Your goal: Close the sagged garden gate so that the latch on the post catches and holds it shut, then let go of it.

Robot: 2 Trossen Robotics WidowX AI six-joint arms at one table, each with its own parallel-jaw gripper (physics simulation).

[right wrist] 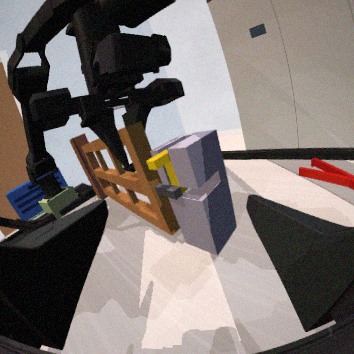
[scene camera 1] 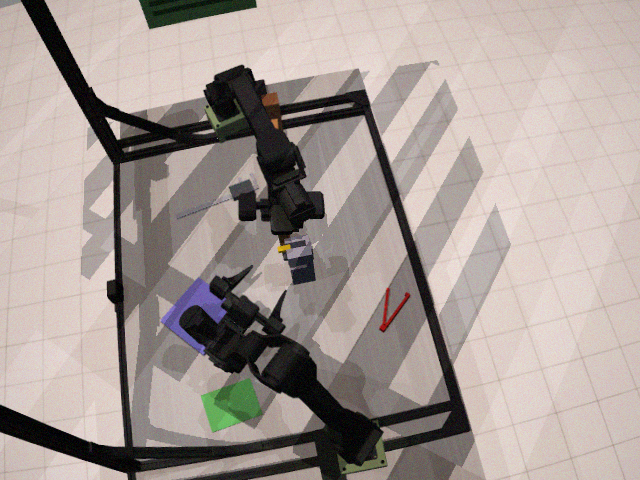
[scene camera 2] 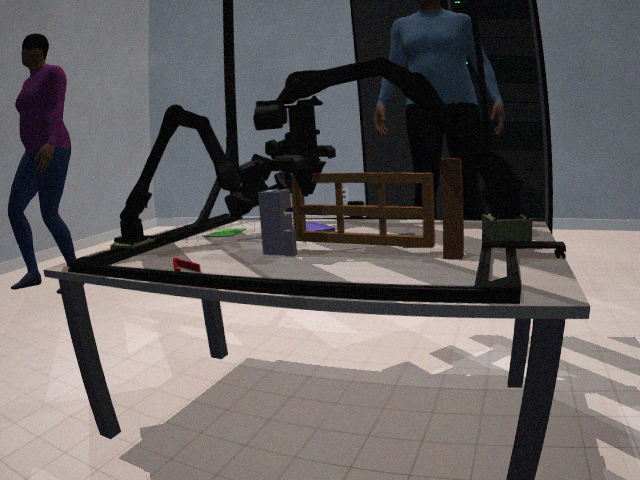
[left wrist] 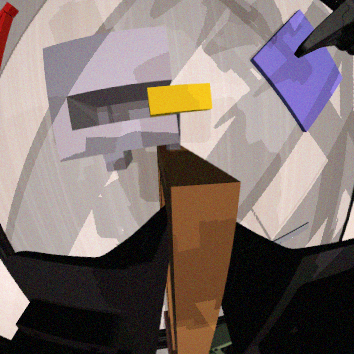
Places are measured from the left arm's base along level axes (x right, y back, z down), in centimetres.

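Pixels of known places: left gripper, fingertip midpoint: [right wrist: 133,164] [scene camera 2: 308,195]; right gripper, fingertip midpoint: [right wrist: 178,204] [scene camera 1: 269,277] [left wrist: 236,8]; left arm's base, link origin: [right wrist: 54,193] [scene camera 1: 225,110] [scene camera 2: 506,216]; right arm's base, link origin: [scene camera 1: 359,446] [scene camera 2: 132,241].
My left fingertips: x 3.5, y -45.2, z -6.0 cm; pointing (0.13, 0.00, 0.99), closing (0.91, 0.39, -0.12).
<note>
For each thing: its middle in the pictures, then the offset to it from my left fingertips. "spot": a spot on its surface instead.
- brown gate, body centre: [left wrist: 151,274] [right wrist: 132,174] [scene camera 2: 343,215] dx -6.2, dy +7.8, dz +3.9 cm
- yellow latch lever, body centre: [left wrist: 173,104] [right wrist: 168,175] [scene camera 1: 285,252] dx +1.9, dy -6.0, dz +1.2 cm
- purple mat, body centre: [left wrist: 304,68] [scene camera 1: 201,315] [scene camera 2: 301,229] dx +25.8, dy -5.8, dz +12.0 cm
- green mat, body centre: [scene camera 1: 231,405] [scene camera 2: 225,232] dx +28.2, dy -28.9, dz +12.3 cm
- red V-shaped object, surface spot: [right wrist: 325,174] [scene camera 1: 384,307] spot: dx -13.4, dy -25.3, dz +11.1 cm
The brown gate [scene camera 2: 382,210] [left wrist: 202,260] [right wrist: 116,176] stands upright between its hinge post [scene camera 2: 452,206] and the grey-lilac latch post [scene camera 1: 303,273] [scene camera 2: 272,222] [left wrist: 110,60] [right wrist: 226,212]. Its free end is close beside the latch post. The yellow latch lever [scene camera 1: 284,248] [left wrist: 180,99] [right wrist: 172,172] sits at that post's gate side, above a small dark grey block [right wrist: 168,191]. Whether the latch has caught cannot be told. My left gripper [left wrist: 185,210] [right wrist: 133,164] is shut on the gate's free-end upright, near its top. My right gripper [scene camera 1: 268,279] [right wrist: 178,204] is open and empty, apart from gate and post.
A purple mat [scene camera 1: 178,316] [left wrist: 300,70] lies partly under my right gripper. A green mat [scene camera 1: 235,405] [scene camera 2: 224,232] lies near the right arm. A red V-shaped object [scene camera 1: 395,311] [right wrist: 325,174] lies beyond the latch post. Black rails [scene camera 1: 398,196] border the table.
</note>
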